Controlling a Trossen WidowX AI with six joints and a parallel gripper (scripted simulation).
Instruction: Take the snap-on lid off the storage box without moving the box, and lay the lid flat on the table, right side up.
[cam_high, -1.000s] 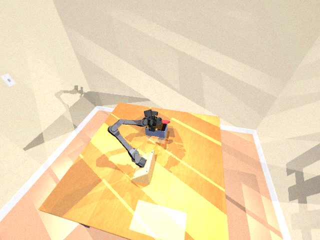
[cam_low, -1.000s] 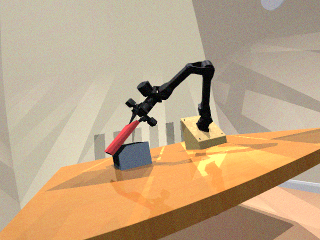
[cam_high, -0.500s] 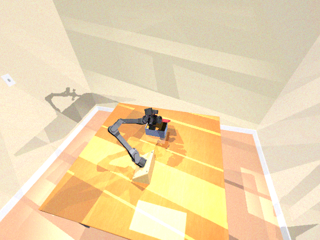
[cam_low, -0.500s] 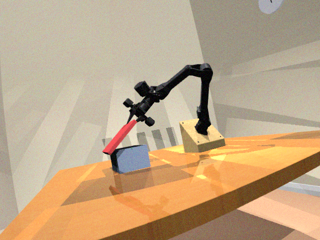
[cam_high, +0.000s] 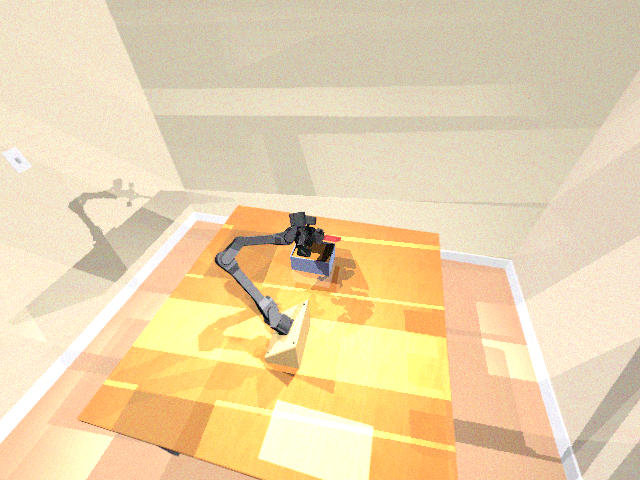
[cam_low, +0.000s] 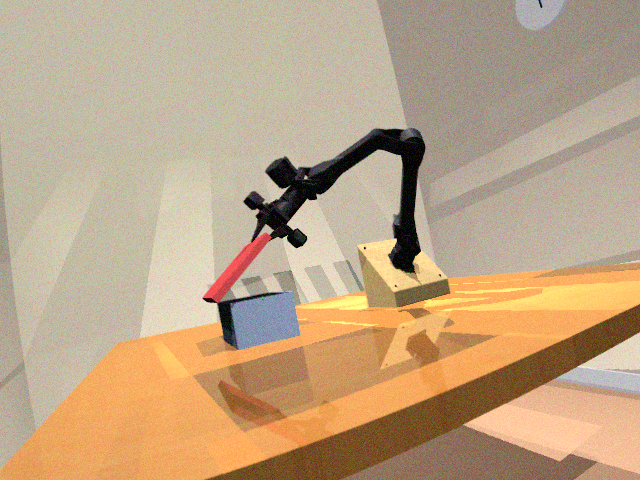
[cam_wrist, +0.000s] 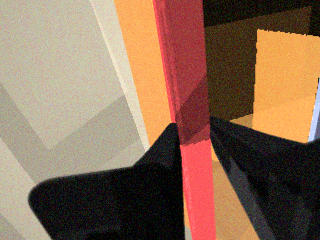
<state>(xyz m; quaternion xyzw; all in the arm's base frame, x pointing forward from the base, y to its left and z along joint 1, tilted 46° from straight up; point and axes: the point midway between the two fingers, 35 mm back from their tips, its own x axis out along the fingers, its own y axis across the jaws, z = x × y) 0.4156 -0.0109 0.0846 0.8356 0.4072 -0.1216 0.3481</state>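
Now: the lid 7 cm ahead of my gripper tip, 5 cm below it and 1 cm to the left of it. Round my gripper tip: storage box (18 cm below, 3 cm ahead, 1 cm to the left).
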